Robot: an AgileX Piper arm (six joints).
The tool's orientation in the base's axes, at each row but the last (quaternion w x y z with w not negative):
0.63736, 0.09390, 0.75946, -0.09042
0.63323, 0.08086, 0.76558, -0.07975
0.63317, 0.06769, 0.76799, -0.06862
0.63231, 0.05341, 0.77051, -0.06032
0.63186, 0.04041, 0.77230, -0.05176
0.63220, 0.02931, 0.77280, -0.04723
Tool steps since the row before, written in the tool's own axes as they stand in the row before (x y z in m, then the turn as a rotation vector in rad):
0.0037, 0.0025, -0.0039, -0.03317, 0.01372, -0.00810
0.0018, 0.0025, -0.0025, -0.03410, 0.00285, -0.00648
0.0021, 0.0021, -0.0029, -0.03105, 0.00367, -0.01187
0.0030, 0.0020, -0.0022, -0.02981, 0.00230, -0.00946
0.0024, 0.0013, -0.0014, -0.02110, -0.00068, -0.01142
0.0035, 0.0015, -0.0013, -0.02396, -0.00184, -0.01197
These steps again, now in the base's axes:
-0.0037, 0.0035, -0.0030, 0.00147, 0.01443, 0.03382
-0.0022, 0.0030, -0.0014, 0.00075, 0.00345, 0.03465
-0.0028, 0.0027, -0.0016, -0.00486, 0.00534, 0.03265
-0.0024, 0.0023, -0.0026, -0.00299, 0.00361, 0.03101
-0.0017, 0.0015, -0.0021, -0.00700, 0.00089, 0.02294
-0.0018, 0.0016, -0.0032, -0.00709, -0.00017, 0.02589

